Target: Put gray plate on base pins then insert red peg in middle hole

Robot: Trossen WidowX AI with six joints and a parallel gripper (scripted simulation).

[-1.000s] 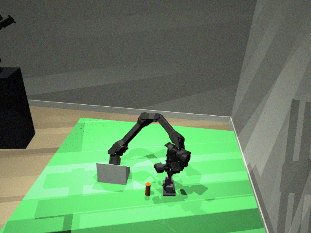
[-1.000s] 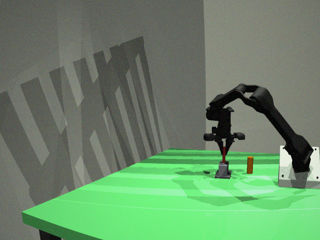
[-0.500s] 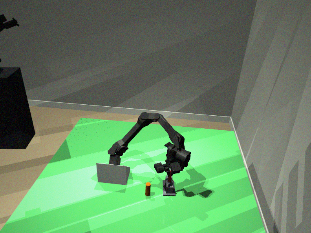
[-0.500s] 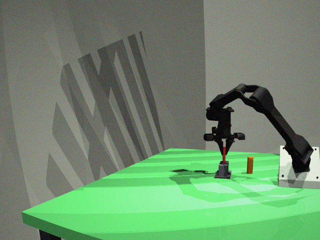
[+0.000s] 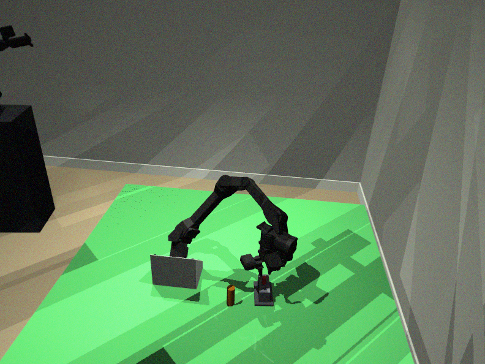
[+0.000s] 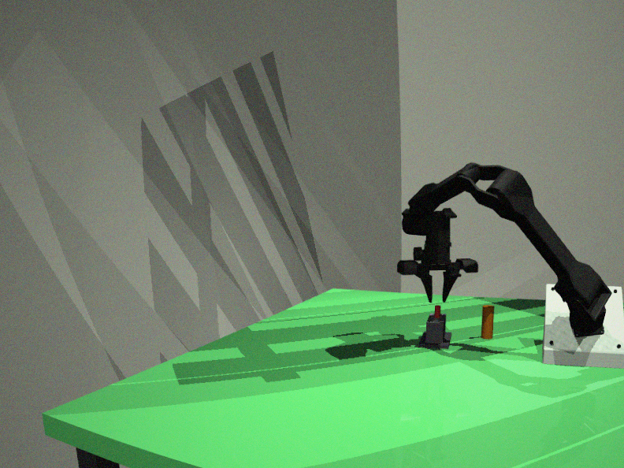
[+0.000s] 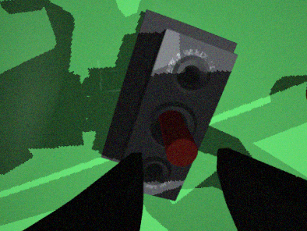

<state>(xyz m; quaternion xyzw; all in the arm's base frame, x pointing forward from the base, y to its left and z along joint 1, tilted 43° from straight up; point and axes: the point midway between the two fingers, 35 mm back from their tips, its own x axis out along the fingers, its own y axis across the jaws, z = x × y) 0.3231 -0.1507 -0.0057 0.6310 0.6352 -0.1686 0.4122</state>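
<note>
Now: the red peg 5 cm below my gripper tip. Also, from my gripper tip: gray base 9 cm below; then orange cylinder 13 cm behind, 6 cm below, 5 cm to the right; then gray plate 5 cm below.
</note>
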